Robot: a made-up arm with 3 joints. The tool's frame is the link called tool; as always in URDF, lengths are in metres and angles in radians. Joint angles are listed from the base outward. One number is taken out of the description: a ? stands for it. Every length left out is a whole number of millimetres.
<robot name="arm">
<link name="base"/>
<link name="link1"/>
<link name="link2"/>
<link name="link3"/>
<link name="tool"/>
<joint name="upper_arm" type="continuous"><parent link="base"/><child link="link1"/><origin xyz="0 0 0.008" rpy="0 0 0"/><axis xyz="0 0 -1"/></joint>
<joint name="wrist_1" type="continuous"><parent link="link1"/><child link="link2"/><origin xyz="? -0.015 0" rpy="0 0 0"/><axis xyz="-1 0 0"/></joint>
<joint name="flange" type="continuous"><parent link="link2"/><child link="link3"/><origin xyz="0 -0.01 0.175" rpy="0 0 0"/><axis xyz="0 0 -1"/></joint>
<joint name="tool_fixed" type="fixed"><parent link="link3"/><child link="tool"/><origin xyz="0.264 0.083 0" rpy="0 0 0"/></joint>
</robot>
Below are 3 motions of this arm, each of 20 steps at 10 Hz.
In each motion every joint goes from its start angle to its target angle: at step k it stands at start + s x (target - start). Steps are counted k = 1, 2, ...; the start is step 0. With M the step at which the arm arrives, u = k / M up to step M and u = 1 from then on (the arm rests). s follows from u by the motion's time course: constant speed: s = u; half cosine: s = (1 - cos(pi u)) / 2; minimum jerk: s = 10 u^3 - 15 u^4 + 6 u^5.
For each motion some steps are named. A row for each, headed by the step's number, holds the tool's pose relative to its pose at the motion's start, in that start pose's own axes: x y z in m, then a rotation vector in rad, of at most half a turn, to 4 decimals.
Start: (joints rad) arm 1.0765 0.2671 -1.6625
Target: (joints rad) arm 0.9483 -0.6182 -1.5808
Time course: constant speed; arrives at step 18
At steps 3, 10, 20:
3: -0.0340 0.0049 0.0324 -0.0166 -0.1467 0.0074
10: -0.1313 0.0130 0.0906 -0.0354 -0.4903 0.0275
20: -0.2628 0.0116 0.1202 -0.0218 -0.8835 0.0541

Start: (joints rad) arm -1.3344 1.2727 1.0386
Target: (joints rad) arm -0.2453 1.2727 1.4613
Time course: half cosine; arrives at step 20
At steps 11, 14, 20:
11: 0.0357 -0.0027 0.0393 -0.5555 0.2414 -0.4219
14: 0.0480 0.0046 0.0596 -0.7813 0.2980 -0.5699
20: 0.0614 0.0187 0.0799 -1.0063 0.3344 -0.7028

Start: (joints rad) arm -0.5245 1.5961 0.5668
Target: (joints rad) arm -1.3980 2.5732 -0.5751
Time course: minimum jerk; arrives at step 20
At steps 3, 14, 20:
3: -0.0083 0.0098 0.0022 -0.0100 -0.0334 0.0295
14: -0.1986 0.2577 -0.1966 -0.7235 -0.7552 0.5528
20: -0.1777 0.2912 -0.2698 -0.9204 -0.7906 0.5552

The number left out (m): -0.251
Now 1 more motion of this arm.
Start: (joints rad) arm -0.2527 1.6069 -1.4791
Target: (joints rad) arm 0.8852 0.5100 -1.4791
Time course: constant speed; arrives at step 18
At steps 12, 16, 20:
12: -0.1617 -0.2978 0.2635 0.7940 -0.6252 -0.2508
16: -0.2260 -0.4208 0.2609 1.0218 -0.7977 -0.4579
20: -0.2588 -0.4756 0.2446 1.1230 -0.8721 -0.5840

